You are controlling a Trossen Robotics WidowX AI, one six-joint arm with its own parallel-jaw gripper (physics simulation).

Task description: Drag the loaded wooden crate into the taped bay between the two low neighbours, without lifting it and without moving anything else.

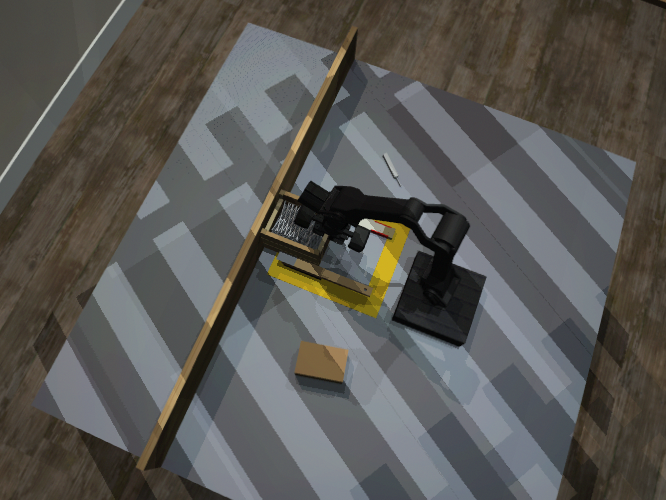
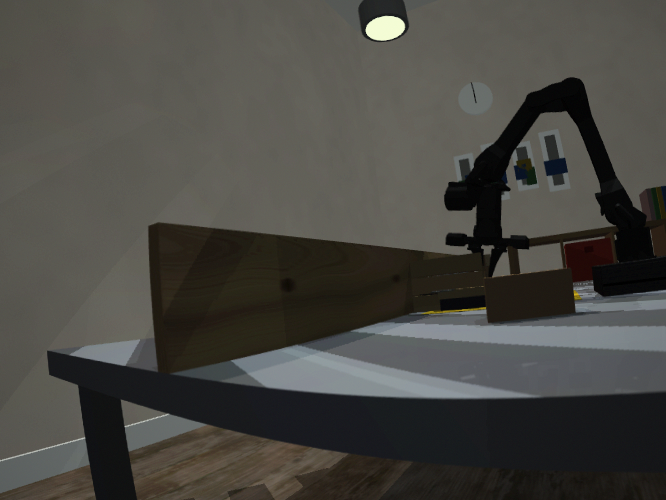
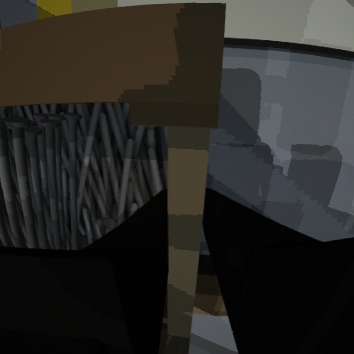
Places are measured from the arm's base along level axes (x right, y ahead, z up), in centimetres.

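Where they show: gripper, fingertip midpoint: (image 1: 326, 236) (image 3: 185, 197); arm's base, link origin: (image 1: 437, 295) (image 2: 636, 260).
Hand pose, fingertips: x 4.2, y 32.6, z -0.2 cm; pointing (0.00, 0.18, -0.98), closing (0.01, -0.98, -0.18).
Observation:
Each offset is from my fingertips to the top centre of the thing. "*": to the spot under its first point.
The wooden crate {dx -1.0, dy +7.2, dz +5.9 cm} (image 1: 293, 246) (image 2: 449, 271) (image 3: 100, 60) stands upright on the table, its far end close against the long board, and holds many grey nails {* dx -0.1, dy +11.3, dz +2.8 cm} (image 1: 286, 217) (image 3: 50, 175). My gripper (image 1: 329, 228) (image 2: 486, 269) (image 3: 185, 197) is shut on the crate's near end wall, one finger inside among the nails and one outside. The yellow tape {dx -0.3, dy -17.7, dz -5.3 cm} (image 1: 391, 255) (image 2: 576, 295) marks the bay. A low wooden bar with a dark side {dx -9.5, dy -3.3, dz -1.1 cm} (image 1: 344, 280) lies along one side of the bay. A low white and red thing {dx +9.2, dy -4.5, dz -3.9 cm} (image 1: 379, 228) lies on the other, partly hidden by the arm.
The long upright wooden board {* dx -47.4, dy +16.8, dz +8.7 cm} (image 1: 181, 376) (image 2: 322, 290) crosses the table beyond the crate. A brown block {dx -31.1, dy -11.2, dz +0.6 cm} (image 1: 321, 361) (image 2: 529, 296) stands outside the tape. A thin white tool {dx +28.0, dy -9.5, dz -4.2 cm} (image 1: 391, 165) lies on the other side. The arm's black base (image 1: 441, 309) (image 2: 629, 275) stands near the tape.

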